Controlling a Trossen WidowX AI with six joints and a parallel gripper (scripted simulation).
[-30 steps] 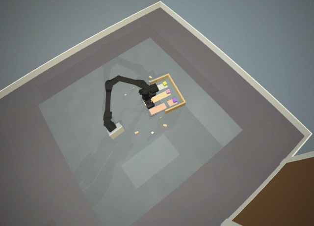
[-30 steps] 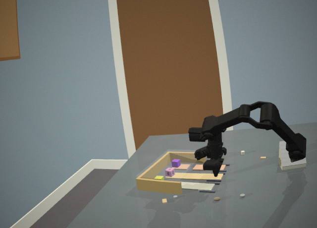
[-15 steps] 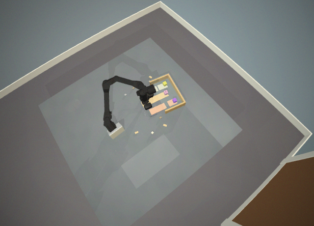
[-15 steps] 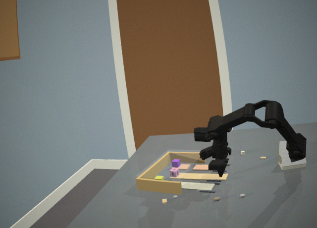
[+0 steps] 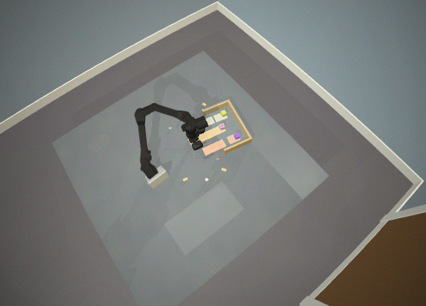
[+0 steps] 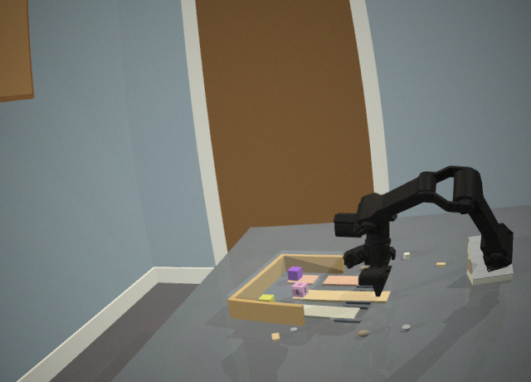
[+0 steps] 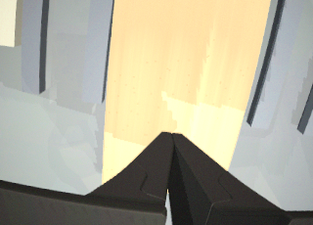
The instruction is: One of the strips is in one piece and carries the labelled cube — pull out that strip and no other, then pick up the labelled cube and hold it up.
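The tan strip is 90 mm ahead of my gripper tip and 30 mm to the right of it. Round my gripper tip: pink labelled cube: 200 mm ahead, 60 mm to the right, 20 mm above.
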